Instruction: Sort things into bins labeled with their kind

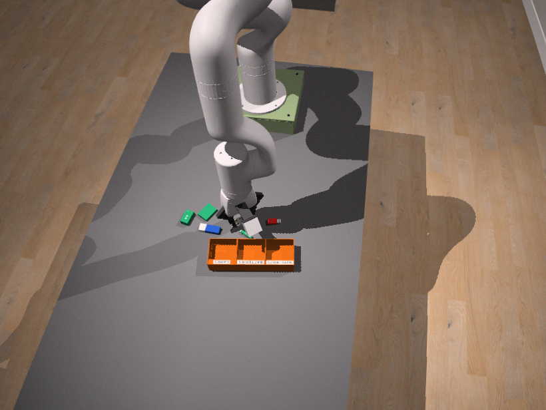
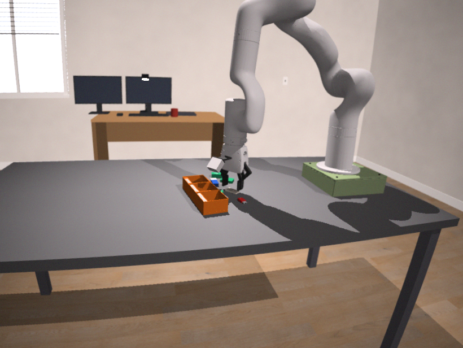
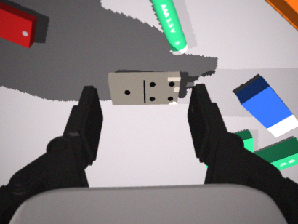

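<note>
The white domino is 30 mm below my hand. From my hand the other things lie so: eraser (110 mm to the right, 40 mm ahead, 30 mm below); then red USB stick (100 mm to the left, 30 mm below); then green cylindrical battery (50 mm ahead, 30 mm below, 20 mm to the left).
</note>
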